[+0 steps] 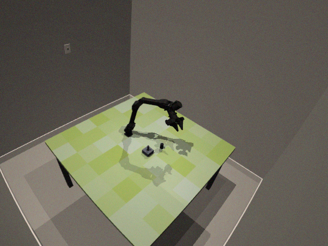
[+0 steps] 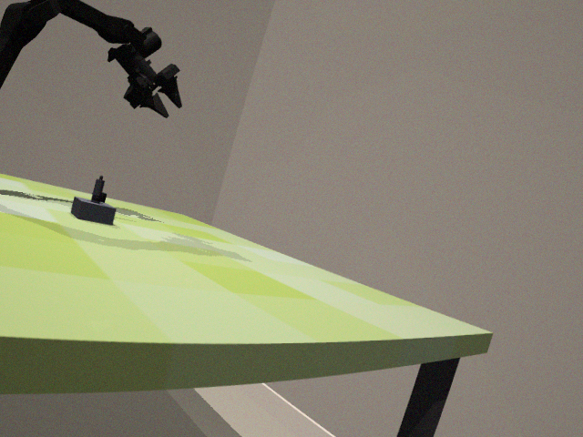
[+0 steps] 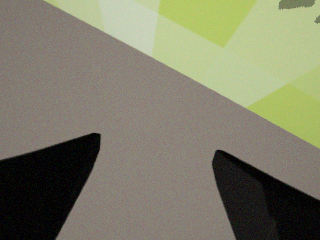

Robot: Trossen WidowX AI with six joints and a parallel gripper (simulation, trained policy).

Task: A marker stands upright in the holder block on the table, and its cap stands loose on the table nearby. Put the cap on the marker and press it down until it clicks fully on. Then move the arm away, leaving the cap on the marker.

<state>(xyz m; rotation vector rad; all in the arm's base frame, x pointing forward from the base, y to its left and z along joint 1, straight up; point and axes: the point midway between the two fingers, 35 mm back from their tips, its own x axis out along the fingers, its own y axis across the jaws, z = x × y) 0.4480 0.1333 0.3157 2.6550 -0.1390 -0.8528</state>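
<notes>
Right now the dark round cap is 270 mm below my gripper tip, 140 mm behind it and 20 mm to the right of it. The rest, counted from my gripper tip: dark grey holder block (280 mm below, 180 mm behind, 160 mm to the right).
</notes>
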